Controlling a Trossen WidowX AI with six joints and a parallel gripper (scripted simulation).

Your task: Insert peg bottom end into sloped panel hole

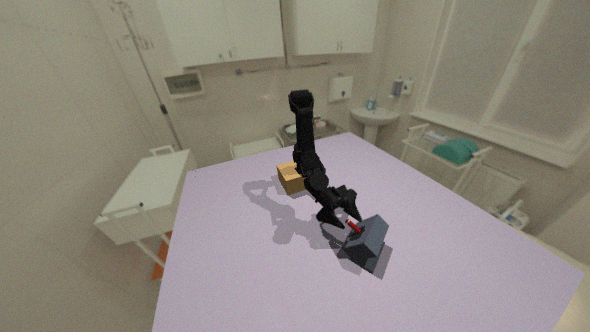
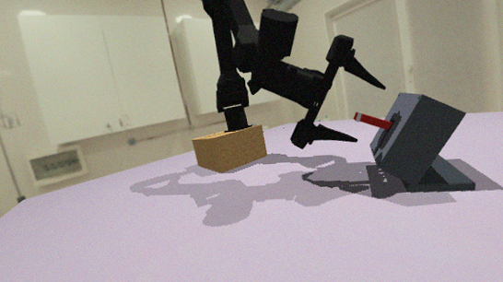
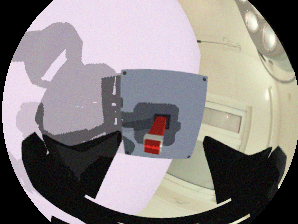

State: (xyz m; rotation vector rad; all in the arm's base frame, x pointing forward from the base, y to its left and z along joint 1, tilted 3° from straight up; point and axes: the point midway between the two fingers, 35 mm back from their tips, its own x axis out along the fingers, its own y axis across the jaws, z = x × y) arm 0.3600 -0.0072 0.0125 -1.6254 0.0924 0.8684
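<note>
The red peg lies 10 mm below my gripper tip. From my gripper tip the other things lie so: dark grey sloped panel 40 mm ahead, 30 mm to the left, 30 mm below.
</note>
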